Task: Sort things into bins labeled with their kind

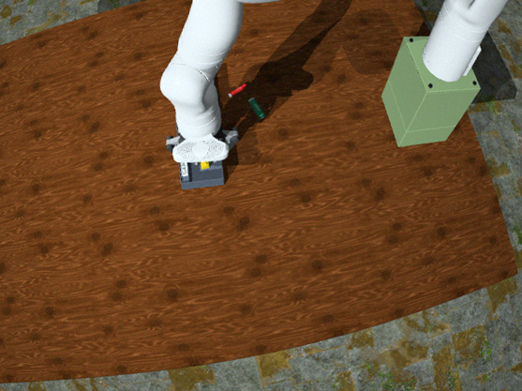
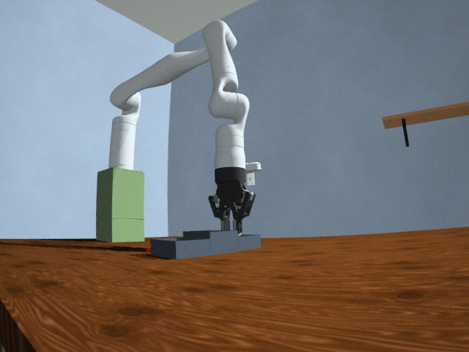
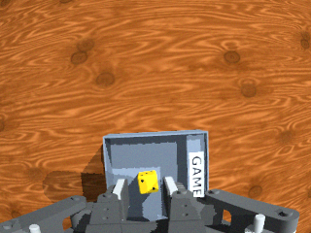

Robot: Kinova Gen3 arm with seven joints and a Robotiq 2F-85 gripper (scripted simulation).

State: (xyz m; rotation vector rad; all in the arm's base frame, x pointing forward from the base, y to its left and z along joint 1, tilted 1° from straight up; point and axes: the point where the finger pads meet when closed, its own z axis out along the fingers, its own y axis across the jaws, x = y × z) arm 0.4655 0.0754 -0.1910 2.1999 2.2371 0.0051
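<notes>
Right now the yellow die is 4 cm below my hand. The rest, counted from my hand: dark nut 1 cm behind, 15 cm to the right, 4 cm below; then metal nut 1 cm ahead, 16 cm to the right, 4 cm below; then white domino 8 cm to the right, 3 cm below.
</notes>
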